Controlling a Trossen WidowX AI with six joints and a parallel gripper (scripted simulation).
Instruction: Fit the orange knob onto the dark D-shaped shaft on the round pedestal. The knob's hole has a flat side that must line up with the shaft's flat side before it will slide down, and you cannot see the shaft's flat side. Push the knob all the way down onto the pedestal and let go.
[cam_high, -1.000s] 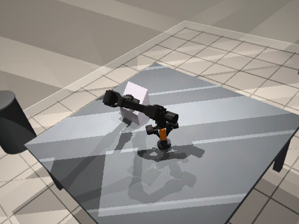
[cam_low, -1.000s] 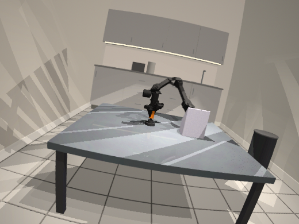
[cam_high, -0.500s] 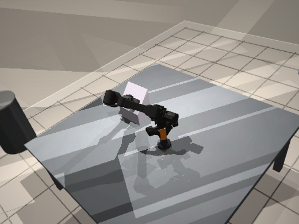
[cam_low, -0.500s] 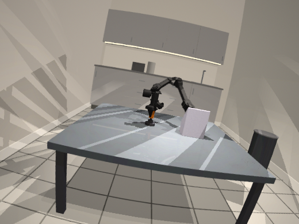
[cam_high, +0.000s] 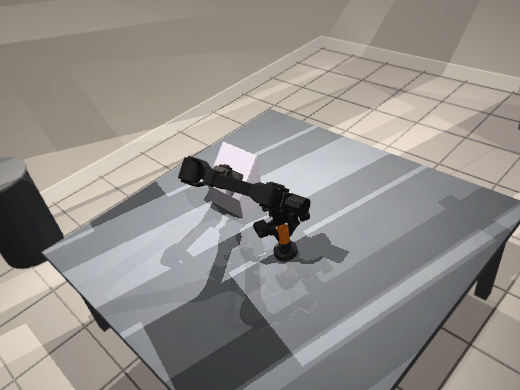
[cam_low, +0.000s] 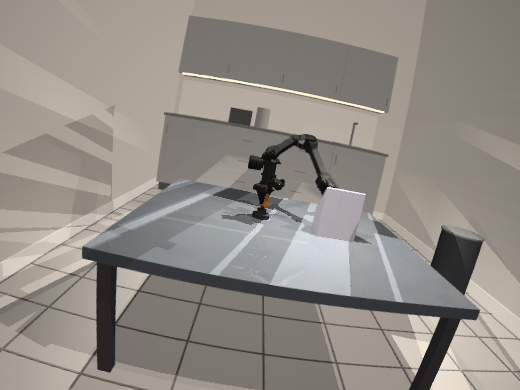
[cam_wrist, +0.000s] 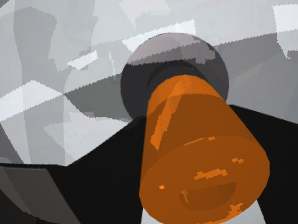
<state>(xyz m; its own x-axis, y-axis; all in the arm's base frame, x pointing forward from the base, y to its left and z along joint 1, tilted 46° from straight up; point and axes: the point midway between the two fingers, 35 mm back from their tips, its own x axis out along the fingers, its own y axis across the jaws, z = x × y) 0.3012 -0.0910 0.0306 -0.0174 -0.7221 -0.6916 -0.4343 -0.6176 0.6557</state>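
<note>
My gripper tip is 2 cm below the orange knob. Also, from my gripper tip: round dark pedestal (4 cm below).
</note>
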